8 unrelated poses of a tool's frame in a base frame.
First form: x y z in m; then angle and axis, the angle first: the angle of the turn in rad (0 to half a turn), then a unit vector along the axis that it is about.
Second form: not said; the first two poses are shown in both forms.
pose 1, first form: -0.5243 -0.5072 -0.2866 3.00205 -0.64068 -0.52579 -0.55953
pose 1, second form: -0.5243 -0.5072 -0.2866 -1.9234 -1.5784 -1.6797
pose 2, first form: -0.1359 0.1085 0.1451 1.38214 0.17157 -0.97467 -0.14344
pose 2, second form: -0.1359 0.1085 0.1451 0.2371 -1.3471 -0.1983
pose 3, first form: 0.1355 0.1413 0.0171 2.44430 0.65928 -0.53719 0.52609
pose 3, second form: 0.1355 0.1413 0.0171 1.6115 -1.3131 1.2859
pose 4, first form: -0.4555 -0.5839 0.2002 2.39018 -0.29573 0.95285 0.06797
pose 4, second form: -0.4555 -0.5839 0.2002 -0.7068 2.2775 0.1625
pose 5, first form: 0.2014 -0.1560 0.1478 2.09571 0.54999 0.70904 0.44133
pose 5, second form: 0.2014 -0.1560 0.1478 1.1526 1.4859 0.9249
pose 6, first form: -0.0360 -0.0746 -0.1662 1.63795 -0.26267 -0.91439 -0.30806
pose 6, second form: -0.0360 -0.0746 -0.1662 -0.4302 -1.4977 -0.5046
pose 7, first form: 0.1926 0.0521 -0.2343 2.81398 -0.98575 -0.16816 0.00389
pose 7, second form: 0.1926 0.0521 -0.2343 -2.7739 -0.4732 0.0109
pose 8, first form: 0.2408 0.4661 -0.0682 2.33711 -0.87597 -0.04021 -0.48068
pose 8, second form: 0.2408 0.4661 -0.0682 -2.0472 -0.0940 -1.1234
